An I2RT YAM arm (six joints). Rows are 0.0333 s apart.
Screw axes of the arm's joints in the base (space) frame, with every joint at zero. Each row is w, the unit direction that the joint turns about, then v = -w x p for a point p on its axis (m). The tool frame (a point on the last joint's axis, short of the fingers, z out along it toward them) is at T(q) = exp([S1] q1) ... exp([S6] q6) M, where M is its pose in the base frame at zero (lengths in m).
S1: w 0 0 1 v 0 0 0
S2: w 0 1 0 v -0.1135 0 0.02
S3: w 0 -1 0 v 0.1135 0 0.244
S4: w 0 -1 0 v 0.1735 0 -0.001
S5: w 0 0 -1 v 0 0.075 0
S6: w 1 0 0 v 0 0.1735 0
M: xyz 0.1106 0 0.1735 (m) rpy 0 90 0 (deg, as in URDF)
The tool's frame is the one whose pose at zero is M.
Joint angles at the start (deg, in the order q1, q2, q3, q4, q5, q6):
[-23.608, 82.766, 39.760, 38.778, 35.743, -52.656]
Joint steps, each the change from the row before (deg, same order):
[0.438, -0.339, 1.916, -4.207, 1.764, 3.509]
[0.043, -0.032, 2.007, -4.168, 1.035, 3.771]
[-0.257, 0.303, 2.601, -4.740, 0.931, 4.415]
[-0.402, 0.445, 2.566, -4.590, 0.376, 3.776]
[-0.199, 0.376, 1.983, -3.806, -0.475, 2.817]
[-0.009, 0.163, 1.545, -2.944, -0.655, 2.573]
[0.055, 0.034, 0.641, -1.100, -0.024, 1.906]
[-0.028, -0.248, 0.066, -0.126, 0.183, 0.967]
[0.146, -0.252, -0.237, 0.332, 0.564, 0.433]
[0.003, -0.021, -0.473, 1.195, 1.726, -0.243]
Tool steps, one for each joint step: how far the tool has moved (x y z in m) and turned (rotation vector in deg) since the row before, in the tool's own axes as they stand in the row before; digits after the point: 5 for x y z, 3 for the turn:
[-0.00508, -0.00278, 0.00069, -0.360, 2.003, 2.312]
[-0.00399, -0.00267, 0.00211, -0.556, 1.865, 2.455]
[-0.00457, -0.00363, 0.00390, -0.453, 2.214, 2.910]
[-0.00422, -0.00338, 0.00410, -0.634, 2.002, 2.264]
[-0.00349, -0.00153, 0.00247, -1.238, 1.235, 1.453]
[-0.00350, -0.00122, 0.00077, -1.205, 0.665, 1.591]
[-0.00178, -0.00067, -0.00006, -0.258, 0.282, 1.585]
[-0.00063, -0.00141, -0.00074, 0.252, -0.020, 1.091]
[-0.00004, -0.00040, -0.00131, 0.515, -0.056, 0.619]
[0.00117, -0.00064, -0.00010, 1.784, 0.327, 0.237]

